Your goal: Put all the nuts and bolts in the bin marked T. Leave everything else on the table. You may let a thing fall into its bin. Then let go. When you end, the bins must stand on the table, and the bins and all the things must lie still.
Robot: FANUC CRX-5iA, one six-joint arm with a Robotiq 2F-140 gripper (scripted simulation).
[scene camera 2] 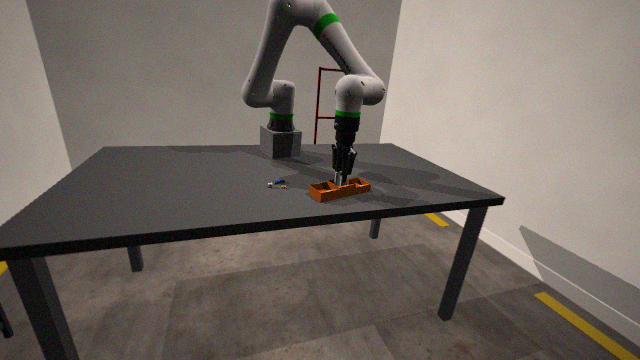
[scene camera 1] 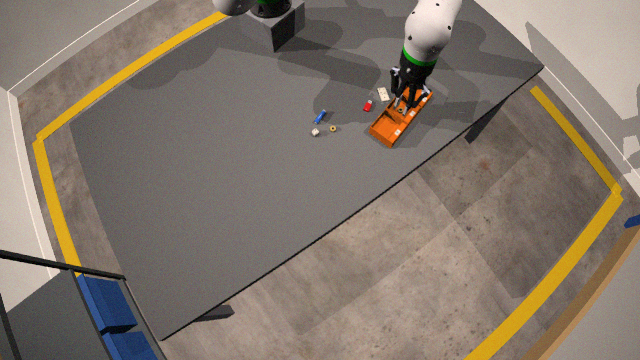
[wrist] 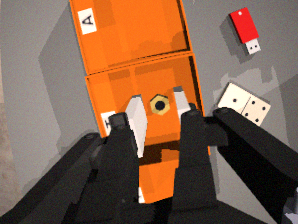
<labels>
orange three-compartment bin: scene camera 2; scene camera 1; wrist 129,41
same spot on orange three-compartment bin: (scene camera 2: pixel 325 191) = (scene camera 1: pixel 394 134)
</labels>
